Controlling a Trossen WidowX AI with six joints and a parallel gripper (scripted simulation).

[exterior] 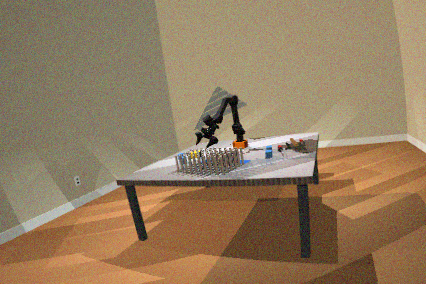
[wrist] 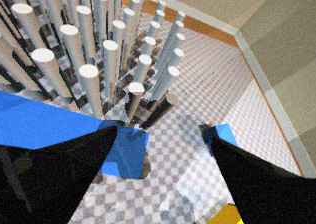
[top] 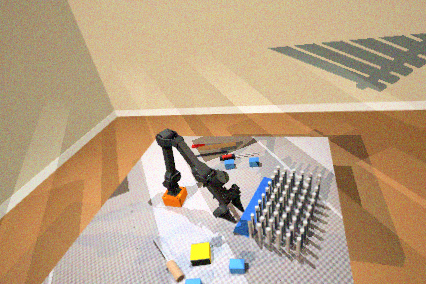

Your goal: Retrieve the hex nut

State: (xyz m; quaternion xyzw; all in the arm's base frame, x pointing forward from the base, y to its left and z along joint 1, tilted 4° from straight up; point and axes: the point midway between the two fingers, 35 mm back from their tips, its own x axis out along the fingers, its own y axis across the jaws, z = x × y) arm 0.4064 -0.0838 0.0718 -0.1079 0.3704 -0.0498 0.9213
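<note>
Now: gripper tip 17 cm to the left of the yellow block, 13 cm past it and 9 cm above it. The rest, counted from my gripper tip: blue taped strip (19 cm to the left, 11 cm below, 1 cm ahead); wooden-handled rod (29 cm behind, 23 cm to the right, 10 cm below).
</note>
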